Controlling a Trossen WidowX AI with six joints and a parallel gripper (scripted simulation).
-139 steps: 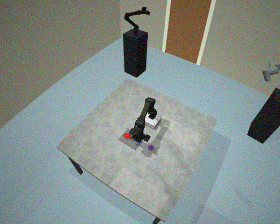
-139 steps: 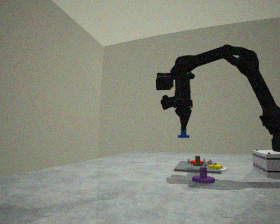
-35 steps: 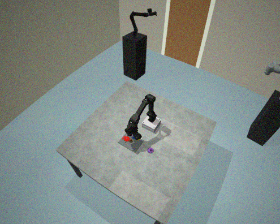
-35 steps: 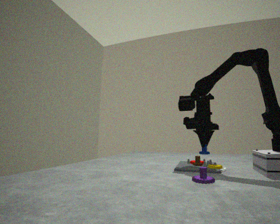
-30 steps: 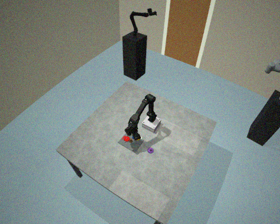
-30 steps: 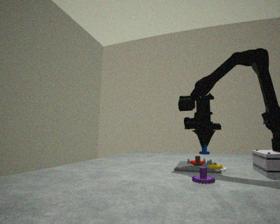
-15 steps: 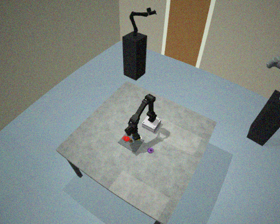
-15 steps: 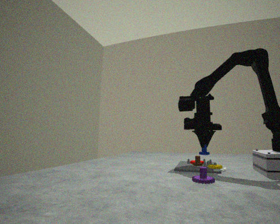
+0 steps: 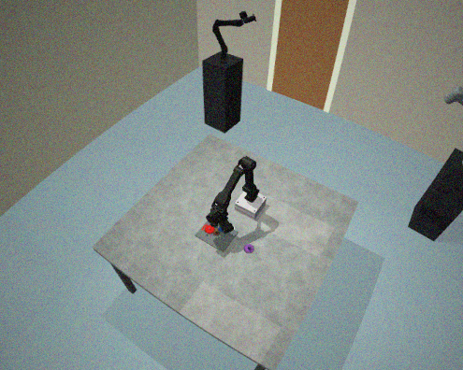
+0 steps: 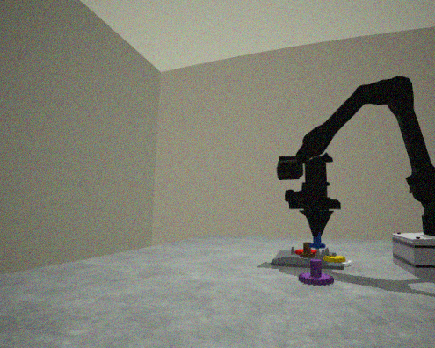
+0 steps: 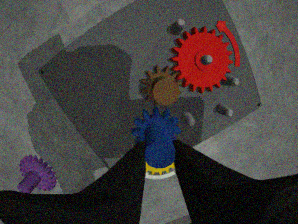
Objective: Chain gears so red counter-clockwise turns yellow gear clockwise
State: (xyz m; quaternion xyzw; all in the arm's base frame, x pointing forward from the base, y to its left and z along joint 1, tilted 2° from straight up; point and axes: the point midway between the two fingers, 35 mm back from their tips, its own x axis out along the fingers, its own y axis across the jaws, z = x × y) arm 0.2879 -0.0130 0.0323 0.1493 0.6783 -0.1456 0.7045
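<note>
My gripper tip is 4 cm above the brown gear, 3 cm short of it and 2 cm to the left of it. Also, from my gripper tip: blue gear (1 cm below); then red gear (7 cm to the right, 5 cm below, 3 cm ahead); then yellow gear (5 cm below, 4 cm behind, 1 cm to the left).
</note>
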